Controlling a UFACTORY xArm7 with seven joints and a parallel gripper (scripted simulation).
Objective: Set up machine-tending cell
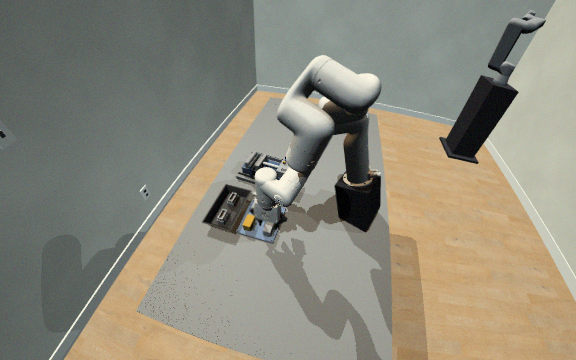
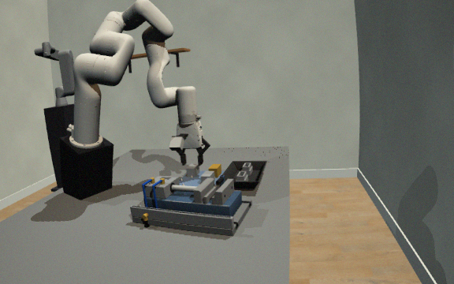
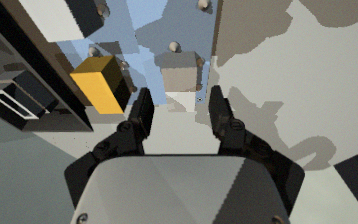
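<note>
Now: hand 9 cm short of the brass blank and 4 cm above it. The rest, counted from my hand: vise 10 cm ahead, 33 cm to the right, 3 cm below; white screw rod 8 cm ahead, 33 cm to the right, 1 cm above.
</note>
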